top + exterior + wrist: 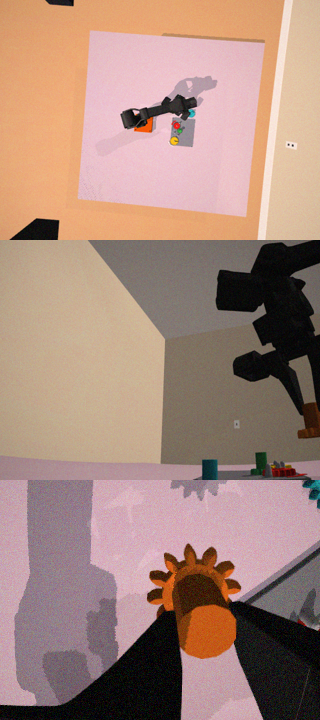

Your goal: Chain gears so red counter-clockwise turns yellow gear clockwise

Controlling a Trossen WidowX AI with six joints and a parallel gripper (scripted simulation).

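Now: gripper tip 60 mm short of the green gear, 150 mm to the left of it and 60 mm above it. The rest, counted from my gripper tip: red gear 30 mm ahead, 120 mm to the right, 70 mm below; orange gear 10 mm below; teal gear 130 mm ahead, 20 mm to the right, 70 mm below.
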